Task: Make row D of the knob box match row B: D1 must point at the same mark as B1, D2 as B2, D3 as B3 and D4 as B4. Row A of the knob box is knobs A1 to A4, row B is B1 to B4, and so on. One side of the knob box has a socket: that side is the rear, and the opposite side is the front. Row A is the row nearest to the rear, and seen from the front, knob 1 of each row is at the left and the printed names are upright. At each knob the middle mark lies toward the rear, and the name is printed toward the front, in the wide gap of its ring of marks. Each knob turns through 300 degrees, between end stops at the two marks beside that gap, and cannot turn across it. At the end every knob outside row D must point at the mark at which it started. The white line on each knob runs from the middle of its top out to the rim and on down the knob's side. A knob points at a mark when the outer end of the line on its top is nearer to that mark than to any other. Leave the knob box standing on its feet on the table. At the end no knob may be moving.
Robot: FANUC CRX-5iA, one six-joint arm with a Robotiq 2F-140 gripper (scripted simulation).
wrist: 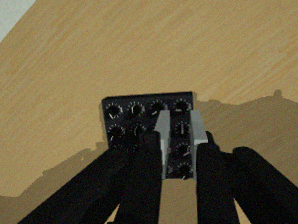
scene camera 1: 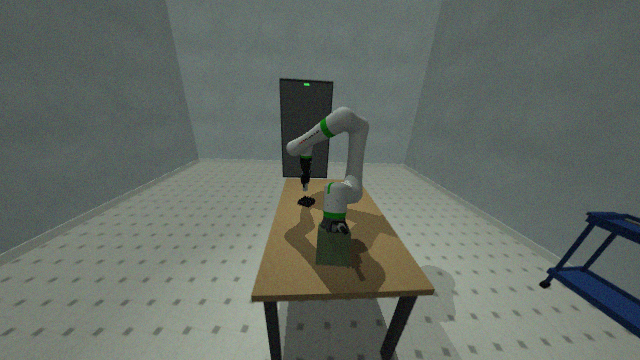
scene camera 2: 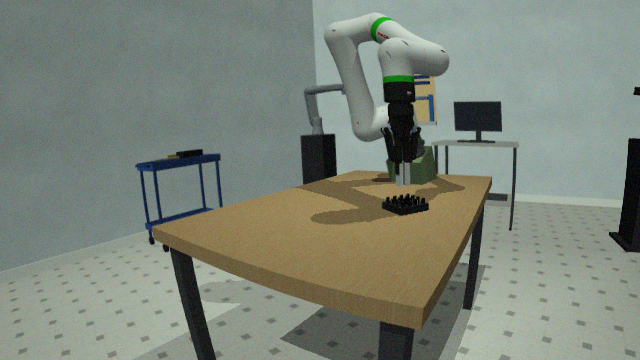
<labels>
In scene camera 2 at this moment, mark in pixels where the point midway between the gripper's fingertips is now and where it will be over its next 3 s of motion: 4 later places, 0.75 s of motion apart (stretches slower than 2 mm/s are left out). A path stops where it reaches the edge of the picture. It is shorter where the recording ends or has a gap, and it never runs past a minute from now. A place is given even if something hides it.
The gripper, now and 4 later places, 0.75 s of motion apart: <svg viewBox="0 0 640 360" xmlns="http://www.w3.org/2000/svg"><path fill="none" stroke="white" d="M403 185L402 191L402 198L402 201L402 204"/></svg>
</labels>
